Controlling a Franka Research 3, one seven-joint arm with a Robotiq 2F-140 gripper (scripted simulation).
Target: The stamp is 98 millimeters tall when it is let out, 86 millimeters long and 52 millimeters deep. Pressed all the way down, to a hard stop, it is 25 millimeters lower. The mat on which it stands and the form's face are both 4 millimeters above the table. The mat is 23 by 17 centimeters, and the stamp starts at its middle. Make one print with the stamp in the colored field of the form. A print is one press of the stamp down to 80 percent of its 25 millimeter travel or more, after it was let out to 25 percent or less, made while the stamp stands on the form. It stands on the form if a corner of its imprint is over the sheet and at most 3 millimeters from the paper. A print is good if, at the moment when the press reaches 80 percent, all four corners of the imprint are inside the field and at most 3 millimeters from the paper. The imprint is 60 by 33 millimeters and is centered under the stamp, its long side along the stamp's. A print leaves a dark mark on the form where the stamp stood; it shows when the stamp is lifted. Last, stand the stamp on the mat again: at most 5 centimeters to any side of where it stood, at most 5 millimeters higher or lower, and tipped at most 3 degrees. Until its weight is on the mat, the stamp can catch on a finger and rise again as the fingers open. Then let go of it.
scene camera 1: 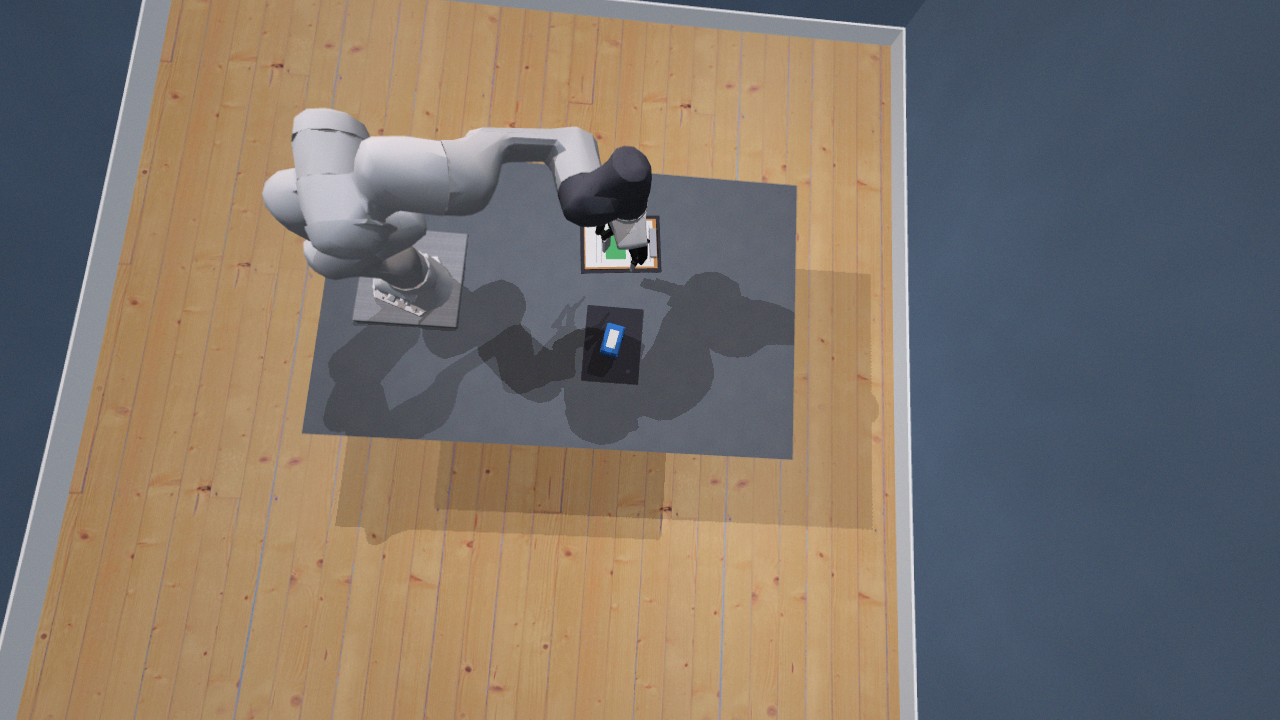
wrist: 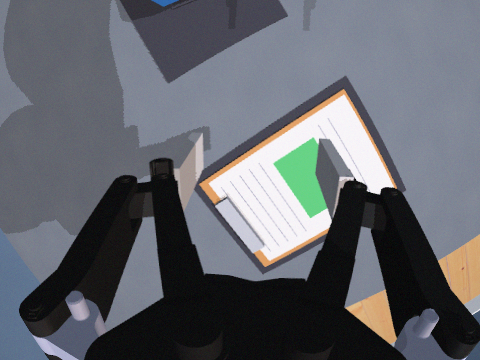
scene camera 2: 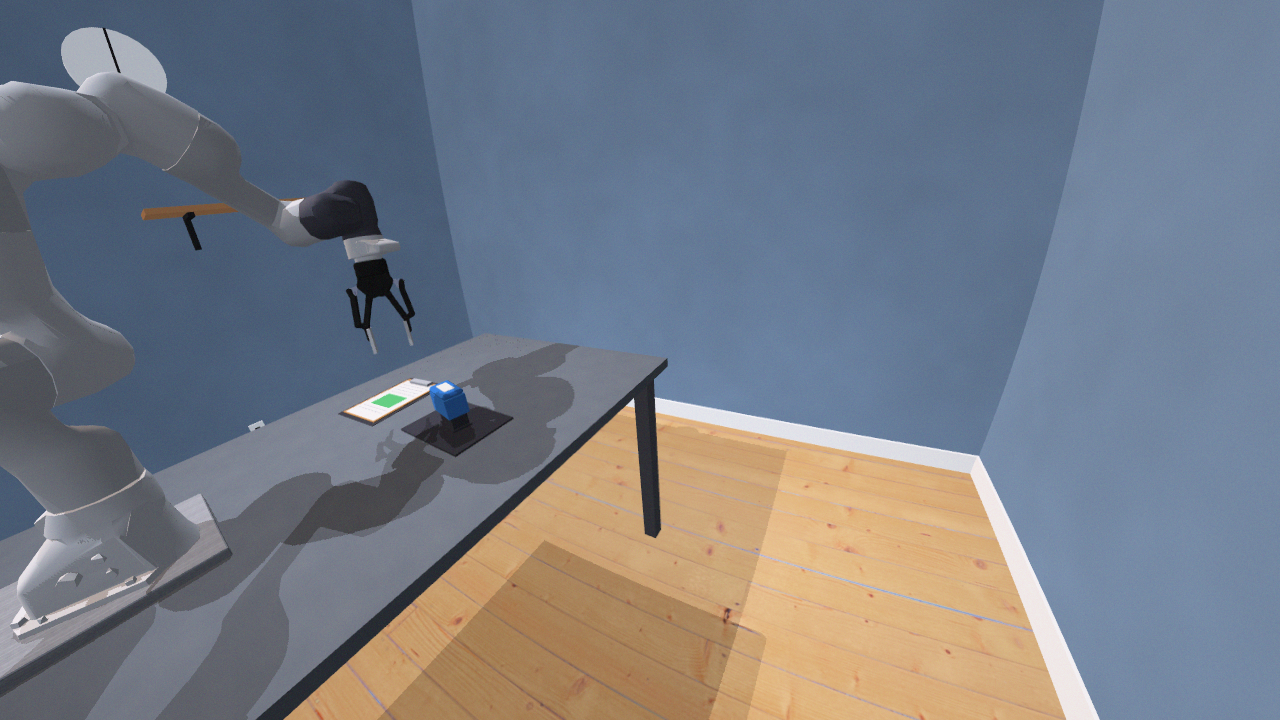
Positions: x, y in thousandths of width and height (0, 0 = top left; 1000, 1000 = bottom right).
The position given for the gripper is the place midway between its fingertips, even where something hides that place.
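Observation:
The gripper (scene camera 2: 308, 484) is visible, and the wrist view shows it (wrist: 543, 426) too. There is a blue stamp (scene camera 2: 350, 555) in the scene, along with a form (scene camera 1: 464, 362), and the pictures also show the form (wrist: 555, 524) in the wrist view and the form (scene camera 2: 296, 566) in the other scene view.

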